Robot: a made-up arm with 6 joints.
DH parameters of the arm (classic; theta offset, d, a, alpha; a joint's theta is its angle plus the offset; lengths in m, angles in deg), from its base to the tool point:
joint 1: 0 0.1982 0 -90
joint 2: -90 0 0.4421 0
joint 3: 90 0.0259 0 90
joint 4: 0 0.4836 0 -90
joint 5: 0 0 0 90
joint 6: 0 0.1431 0 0
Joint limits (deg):
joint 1: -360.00..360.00
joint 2: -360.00..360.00
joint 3: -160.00..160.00
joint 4: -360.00..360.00
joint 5: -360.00..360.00
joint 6: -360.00..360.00
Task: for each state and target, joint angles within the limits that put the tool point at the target. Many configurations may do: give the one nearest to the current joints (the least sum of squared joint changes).
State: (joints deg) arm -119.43 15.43 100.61 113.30 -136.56 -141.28
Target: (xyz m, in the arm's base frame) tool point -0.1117 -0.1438 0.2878
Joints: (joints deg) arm -112.68 5.16 145.66 125.40 -140.94 -141.28
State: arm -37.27 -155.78 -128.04 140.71 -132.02 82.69
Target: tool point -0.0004 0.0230 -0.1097
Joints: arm -43.04 -126.60 -138.37 146.96 -173.11 82.69
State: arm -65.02 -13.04 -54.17 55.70 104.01 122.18
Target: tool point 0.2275 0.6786 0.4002
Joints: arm -96.35 -38.14 -78.22 64.81 104.87 122.18
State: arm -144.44 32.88 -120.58 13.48 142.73 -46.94
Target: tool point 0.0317 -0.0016 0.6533
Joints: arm -140.20 46.12 -124.86 -3.17 146.41 -46.94
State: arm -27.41 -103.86 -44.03 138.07 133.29 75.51
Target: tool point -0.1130 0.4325 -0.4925
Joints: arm -58.97 -125.82 -33.53 130.76 112.42 75.51
